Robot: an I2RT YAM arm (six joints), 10 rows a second.
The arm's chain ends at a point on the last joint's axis. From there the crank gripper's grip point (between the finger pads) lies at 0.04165 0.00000 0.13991 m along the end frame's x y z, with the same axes.
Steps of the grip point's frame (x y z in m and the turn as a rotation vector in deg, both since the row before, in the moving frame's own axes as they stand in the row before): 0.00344, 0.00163, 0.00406, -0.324, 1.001, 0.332; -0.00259, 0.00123, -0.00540, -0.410, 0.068, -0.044; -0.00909, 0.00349, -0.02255, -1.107, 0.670, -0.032; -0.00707, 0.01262, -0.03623, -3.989, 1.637, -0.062
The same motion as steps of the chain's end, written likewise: 0.00101, 0.00059, 0.00481, -0.324, 1.001, 0.332; -0.00276, 0.00026, -0.00535, -0.410, 0.068, -0.044; -0.01072, 0.00082, -0.02203, -1.107, 0.670, -0.032; -0.01105, 0.00298, -0.03465, -3.989, 1.637, -0.062
